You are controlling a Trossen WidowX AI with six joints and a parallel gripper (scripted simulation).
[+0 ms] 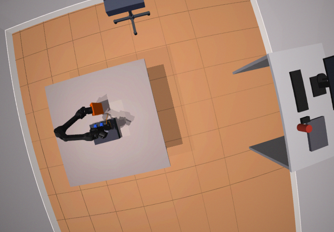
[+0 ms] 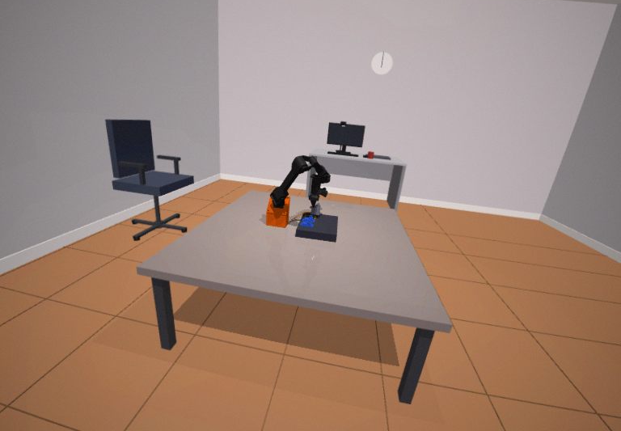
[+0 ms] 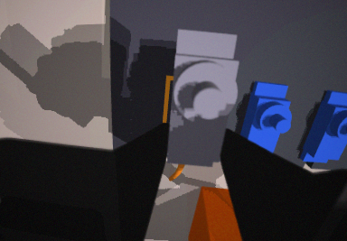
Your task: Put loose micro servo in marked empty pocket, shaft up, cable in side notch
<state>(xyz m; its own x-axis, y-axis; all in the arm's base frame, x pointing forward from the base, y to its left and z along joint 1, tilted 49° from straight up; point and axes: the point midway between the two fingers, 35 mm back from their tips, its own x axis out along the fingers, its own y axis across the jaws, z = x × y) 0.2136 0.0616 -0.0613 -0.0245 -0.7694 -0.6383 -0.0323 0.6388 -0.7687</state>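
My gripper tip is now 100 mm above the dark robot deck, 90 mm short of it and 70 mm to the left of it.
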